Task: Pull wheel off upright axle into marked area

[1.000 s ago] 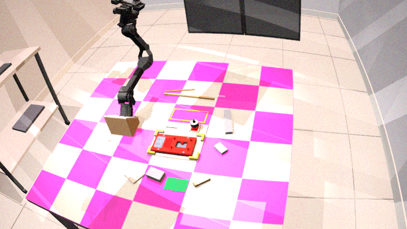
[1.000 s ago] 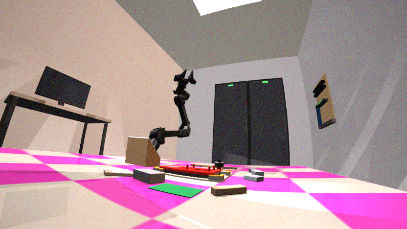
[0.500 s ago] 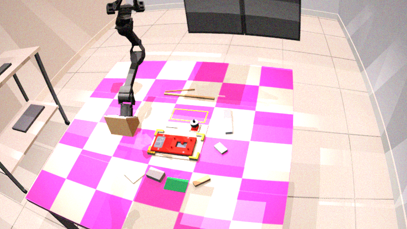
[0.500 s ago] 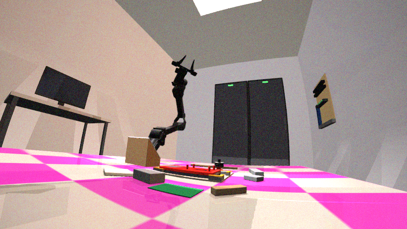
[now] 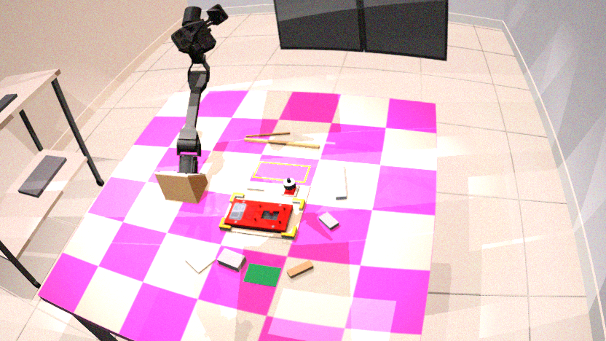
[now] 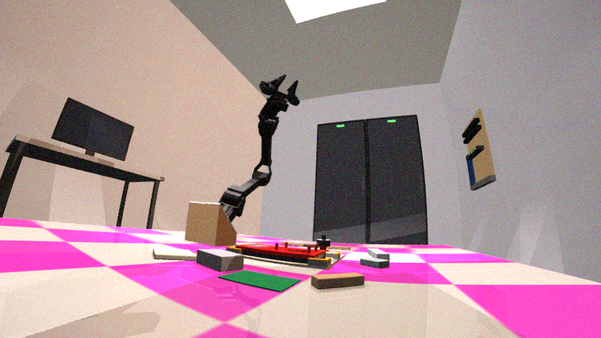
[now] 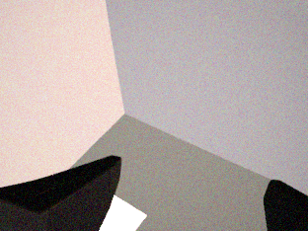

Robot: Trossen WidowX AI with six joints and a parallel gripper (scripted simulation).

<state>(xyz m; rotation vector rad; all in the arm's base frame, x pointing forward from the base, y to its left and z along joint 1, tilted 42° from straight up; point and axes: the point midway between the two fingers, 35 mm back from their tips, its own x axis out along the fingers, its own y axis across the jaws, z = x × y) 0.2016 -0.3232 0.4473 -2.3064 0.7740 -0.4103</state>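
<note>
Now: the wheel 15 cm ahead of my gripper tip and 61 cm below it. Round my gripper tip: wooden stick (4 cm ahead, 24 cm to the left, 64 cm below); then axle (14 cm ahead, 61 cm below).
</note>
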